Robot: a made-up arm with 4 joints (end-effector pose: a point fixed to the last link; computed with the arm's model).
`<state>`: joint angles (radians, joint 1 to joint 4).
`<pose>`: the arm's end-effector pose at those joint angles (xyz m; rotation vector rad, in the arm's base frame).
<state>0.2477 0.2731 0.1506 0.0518</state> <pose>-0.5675 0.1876 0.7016 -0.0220 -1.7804 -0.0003</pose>
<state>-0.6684 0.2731 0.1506 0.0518</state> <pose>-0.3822 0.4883 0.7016 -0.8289 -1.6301 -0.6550</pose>
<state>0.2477 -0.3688 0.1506 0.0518</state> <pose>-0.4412 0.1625 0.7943 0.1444 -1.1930 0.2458</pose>
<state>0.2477 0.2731 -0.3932 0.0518</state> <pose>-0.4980 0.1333 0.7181 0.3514 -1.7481 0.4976</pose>
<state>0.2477 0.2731 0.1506 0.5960</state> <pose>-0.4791 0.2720 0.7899 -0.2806 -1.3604 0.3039</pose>
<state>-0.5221 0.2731 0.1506 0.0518</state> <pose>-0.4292 0.4537 0.7016 -0.7020 -1.6732 -0.5518</pose>
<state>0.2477 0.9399 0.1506 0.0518</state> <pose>-0.6121 0.2487 0.5553 -0.2283 -2.3621 -0.3083</pose>
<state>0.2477 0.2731 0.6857 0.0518</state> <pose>-0.5998 0.2697 0.6951 -0.3868 -1.7162 -0.4884</pose>
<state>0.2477 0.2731 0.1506 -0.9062</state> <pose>-0.6001 0.1496 0.4479 0.5220 -2.3986 -0.6364</pose>
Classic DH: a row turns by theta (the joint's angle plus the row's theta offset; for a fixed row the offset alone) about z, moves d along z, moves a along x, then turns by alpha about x. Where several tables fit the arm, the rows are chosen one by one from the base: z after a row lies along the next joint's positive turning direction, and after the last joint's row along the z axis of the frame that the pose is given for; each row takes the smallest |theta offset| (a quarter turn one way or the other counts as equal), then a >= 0, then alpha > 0; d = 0 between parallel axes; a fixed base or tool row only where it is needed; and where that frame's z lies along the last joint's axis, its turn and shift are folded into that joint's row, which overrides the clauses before.
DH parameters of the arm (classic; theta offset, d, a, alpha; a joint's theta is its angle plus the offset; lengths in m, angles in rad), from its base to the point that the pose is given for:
base (fixed): -0.723 0 -0.2267 0
joint 1: 0.6124 0.5147 -0.1745 1.998
joint 2: 0 -0.1845 -0.0353 1.1436
joint 3: -0.8621 0.0593 0.0146 1.7004
joint 4: 1.4506 -0.1108 -0.2261 -0.8271
tool (fixed): -2.9651 0.2257 0 0

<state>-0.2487 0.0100 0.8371 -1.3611</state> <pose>-0.4982 0.5123 0.3909 -0.7576 -2.7343 -1.3290</pose>
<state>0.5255 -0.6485 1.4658 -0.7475</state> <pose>-0.6722 0.2389 0.7036 -0.6621 -1.8219 -0.4062</pose>
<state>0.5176 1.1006 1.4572 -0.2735</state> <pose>-0.5916 0.3989 0.5006 -0.4583 -2.0590 -1.9957</pose>
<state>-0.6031 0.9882 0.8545 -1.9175</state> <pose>-0.0169 0.3290 0.3014 0.5266 1.4613 0.2318</pose>
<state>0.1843 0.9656 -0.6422 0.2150</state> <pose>-0.5637 0.2188 0.6484 -0.1306 -2.2192 0.6710</pose>
